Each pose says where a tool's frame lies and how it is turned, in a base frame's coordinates. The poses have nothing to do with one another.
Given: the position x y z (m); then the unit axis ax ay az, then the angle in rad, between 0 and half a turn.
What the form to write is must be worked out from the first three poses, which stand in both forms.
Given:
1: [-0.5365 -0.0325 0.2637 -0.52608 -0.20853 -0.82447 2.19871]
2: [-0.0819 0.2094 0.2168 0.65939 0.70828 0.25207 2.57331]
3: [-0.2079 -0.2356 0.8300 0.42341 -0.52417 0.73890 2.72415]
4: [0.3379 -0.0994 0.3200 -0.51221 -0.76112 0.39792 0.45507]
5: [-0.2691 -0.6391 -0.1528 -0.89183 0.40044 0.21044 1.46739]
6: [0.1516 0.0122 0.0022 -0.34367 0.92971 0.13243 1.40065]
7: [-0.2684 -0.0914 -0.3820 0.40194 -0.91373 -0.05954 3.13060]
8: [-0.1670 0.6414 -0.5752 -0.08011 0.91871 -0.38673 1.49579]
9: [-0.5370 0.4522 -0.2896 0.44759 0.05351 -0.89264 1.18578]
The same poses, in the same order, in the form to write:
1: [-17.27 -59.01 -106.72 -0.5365 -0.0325 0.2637]
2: [136.70 4.29 92.39 -0.0819 0.2094 0.2168]
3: [-77.06 -54.23 -167.63 -0.2079 -0.2356 0.8300]
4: [-15.64 -18.29 13.06 0.3379 -0.0994 0.3200]
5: [-80.01 34.51 -7.74 -0.2691 -0.6391 -0.1528]
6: [-52.12 72.57 -26.77 0.1516 0.0122 0.0022]
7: [173.49 2.17 -132.63 -0.2684 -0.0914 -0.3820]
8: [-62.43 62.56 -79.89 -0.1670 0.6414 -0.5752]
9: [23.79 17.40 -58.35 -0.5370 0.4522 -0.2896]
